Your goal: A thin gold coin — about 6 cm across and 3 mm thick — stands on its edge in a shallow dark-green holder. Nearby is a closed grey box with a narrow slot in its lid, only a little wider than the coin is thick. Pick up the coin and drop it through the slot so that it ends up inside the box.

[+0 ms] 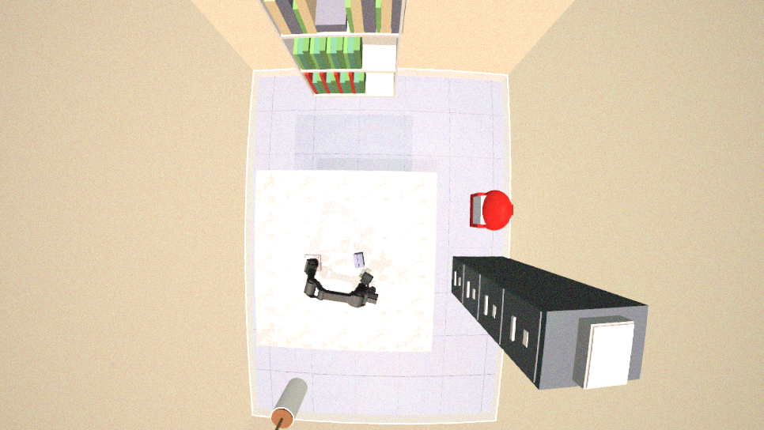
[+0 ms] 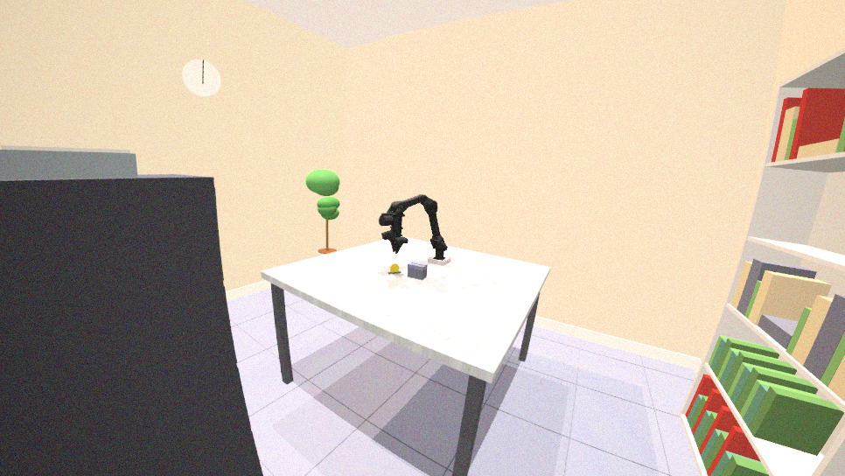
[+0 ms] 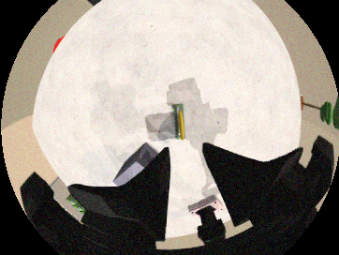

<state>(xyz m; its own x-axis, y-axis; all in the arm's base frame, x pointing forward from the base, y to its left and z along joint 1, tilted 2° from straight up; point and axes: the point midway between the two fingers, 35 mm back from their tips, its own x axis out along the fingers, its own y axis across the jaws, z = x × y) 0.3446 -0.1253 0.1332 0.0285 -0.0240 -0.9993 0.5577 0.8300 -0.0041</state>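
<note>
Right now the gold coin is 1 cm behind my gripper tip and 9 cm below it.
</note>
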